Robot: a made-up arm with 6 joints. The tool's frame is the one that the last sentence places.
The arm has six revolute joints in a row. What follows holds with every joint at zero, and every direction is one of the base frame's. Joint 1 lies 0.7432 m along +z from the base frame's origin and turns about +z. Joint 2 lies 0.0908 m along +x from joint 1 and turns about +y. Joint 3 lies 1.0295 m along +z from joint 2 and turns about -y. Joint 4 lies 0.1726 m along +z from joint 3 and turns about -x. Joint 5 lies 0.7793 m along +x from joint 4 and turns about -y. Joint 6 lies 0.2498 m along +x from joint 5 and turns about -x. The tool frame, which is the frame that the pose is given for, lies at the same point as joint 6; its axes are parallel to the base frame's.
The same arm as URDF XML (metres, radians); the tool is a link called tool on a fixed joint. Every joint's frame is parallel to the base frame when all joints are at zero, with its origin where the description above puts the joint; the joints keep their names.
<robot name="arm">
<link name="base"/>
<link name="link1"/>
<link name="link2"/>
<link name="link3"/>
<link name="link4"/>
<link name="link5"/>
<link name="link6"/>
<link name="tool"/>
<joint name="joint 1" type="continuous"><parent link="base"/><child link="link1"/><origin xyz="0 0 0.7432" rpy="0 0 0"/><axis xyz="0 0 1"/></joint>
<joint name="joint 2" type="continuous"><parent link="link1"/><child link="link2"/><origin xyz="0.0908 0 0" rpy="0 0 0"/><axis xyz="0 1 0"/></joint>
<joint name="joint 3" type="continuous"><parent link="link2"/><child link="link3"/><origin xyz="0 0 1.0295" rpy="0 0 0"/><axis xyz="0 -1 0"/></joint>
<joint name="joint 4" type="continuous"><parent link="link3"/><child link="link4"/><origin xyz="0 0 0.1726" rpy="0 0 0"/><axis xyz="-1 0 0"/></joint>
<joint name="joint 5" type="continuous"><parent link="link4"/><child link="link5"/><origin xyz="0.7793 0 0" rpy="0 0 0"/><axis xyz="0 -1 0"/></joint>
<joint name="joint 6" type="continuous"><parent link="link5"/><child link="link6"/><origin xyz="0.2498 0 0" rpy="0 0 0"/><axis xyz="-1 0 0"/></joint>
<joint name="tool_joint" type="fixed"><parent link="link6"/><child link="tool"/><origin xyz="0 0 0" rpy="0 0 0"/></joint>
</robot>

